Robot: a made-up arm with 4 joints.
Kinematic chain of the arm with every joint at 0, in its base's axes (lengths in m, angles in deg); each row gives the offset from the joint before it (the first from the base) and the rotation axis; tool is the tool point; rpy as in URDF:
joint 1: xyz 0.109 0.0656 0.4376 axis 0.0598 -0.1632 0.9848
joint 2: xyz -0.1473 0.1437 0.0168 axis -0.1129 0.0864 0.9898
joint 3: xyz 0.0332 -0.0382 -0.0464 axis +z
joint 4: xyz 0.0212 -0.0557 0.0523 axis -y
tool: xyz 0.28 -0.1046 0.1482 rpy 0 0 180
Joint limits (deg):
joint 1: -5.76..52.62
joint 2: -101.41..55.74
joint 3: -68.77..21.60
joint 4: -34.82..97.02
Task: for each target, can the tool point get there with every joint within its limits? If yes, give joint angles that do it. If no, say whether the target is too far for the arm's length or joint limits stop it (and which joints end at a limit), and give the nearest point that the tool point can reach.
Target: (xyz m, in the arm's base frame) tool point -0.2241 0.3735 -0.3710
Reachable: no: too far | nearest point -0.4021 0.3328 0.3425 | short by 0.737 m
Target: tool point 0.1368 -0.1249 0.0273
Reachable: no: joint limits stop it (at a limit: joint 1, joint 4) | nearest point 0.1351 -0.3040 0.3408 | short by 0.361 m
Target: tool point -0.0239 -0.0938 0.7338
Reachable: yes | joints 10.36 -9.97 -41.35 35.89
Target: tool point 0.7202 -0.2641 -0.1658
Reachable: no: too far | nearest point 0.2728 -0.1686 0.3957 | short by 0.724 m
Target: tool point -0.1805 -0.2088 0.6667
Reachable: yes | joints 32.20 -89.19 9.60 37.47
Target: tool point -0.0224 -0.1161 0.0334
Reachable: no: joint limits stop it (at a limit: joint 1, joint 2, joint 4) | nearest point -0.0944 -0.3567 0.2750 | short by 0.348 m
